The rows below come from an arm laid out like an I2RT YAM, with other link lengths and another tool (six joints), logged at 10 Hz.
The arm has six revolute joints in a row. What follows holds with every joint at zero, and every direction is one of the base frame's. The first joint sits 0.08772 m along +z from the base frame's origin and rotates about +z. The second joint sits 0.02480 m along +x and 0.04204 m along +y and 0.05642 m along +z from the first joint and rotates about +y. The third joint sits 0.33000 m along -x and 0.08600 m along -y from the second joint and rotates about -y. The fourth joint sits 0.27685 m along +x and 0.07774 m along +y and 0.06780 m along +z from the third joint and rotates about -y. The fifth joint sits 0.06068 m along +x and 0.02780 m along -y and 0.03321 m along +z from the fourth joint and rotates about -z. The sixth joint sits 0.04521 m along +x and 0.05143 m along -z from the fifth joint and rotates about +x. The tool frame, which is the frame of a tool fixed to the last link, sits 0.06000 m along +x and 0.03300 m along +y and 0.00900 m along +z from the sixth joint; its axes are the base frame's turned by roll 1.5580, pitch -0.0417 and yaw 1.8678 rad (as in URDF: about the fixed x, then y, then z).
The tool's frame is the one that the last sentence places.
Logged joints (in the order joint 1, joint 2, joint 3, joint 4, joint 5, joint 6), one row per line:
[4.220 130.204 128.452 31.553 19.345 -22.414]
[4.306 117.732 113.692 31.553 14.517 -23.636]
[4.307 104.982 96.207 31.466 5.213 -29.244]
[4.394 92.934 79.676 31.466 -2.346 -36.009]
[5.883 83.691 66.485 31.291 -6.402 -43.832]
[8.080 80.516 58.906 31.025 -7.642 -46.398]
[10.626 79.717 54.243 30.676 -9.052 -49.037]
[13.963 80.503 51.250 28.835 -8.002 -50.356]
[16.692 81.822 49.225 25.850 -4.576 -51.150]
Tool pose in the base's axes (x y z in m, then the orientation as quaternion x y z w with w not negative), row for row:
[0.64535 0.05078 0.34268 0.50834 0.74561 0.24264 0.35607]
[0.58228 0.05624 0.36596 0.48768 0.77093 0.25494 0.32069]
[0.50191 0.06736 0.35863 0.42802 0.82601 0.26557 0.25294]
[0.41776 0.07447 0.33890 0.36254 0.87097 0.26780 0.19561]
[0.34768 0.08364 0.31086 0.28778 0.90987 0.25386 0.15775]
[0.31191 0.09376 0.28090 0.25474 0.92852 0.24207 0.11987]
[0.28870 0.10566 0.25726 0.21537 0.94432 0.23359 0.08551]
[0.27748 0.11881 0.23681 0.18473 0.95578 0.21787 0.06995]
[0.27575 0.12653 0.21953 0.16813 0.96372 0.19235 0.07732]
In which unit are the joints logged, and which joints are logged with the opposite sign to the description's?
The joints are logged in degrees. Opposite sign: joint 4.
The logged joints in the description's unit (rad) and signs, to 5 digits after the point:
[0.07365 2.27249 2.24191 -0.55070 0.33763 -0.39120]
[0.07515 2.05481 1.98430 -0.55070 0.25337 -0.41253]
[0.07517 1.83228 1.67913 -0.54919 0.09098 -0.51040]
[0.07669 1.62200 1.39061 -0.54919 -0.04095 -0.62848]
[0.10268 1.46068 1.16038 -0.54613 -0.11174 -0.76501]
[0.14102 1.40527 1.02810 -0.54149 -0.13338 -0.80980]
[0.18546 1.39132 0.94672 -0.53540 -0.15799 -0.85586]
[0.24370 1.40504 0.89448 -0.50327 -0.13966 -0.87888]
[0.29133 1.42806 0.85914 -0.45117 -0.07987 -0.89274]

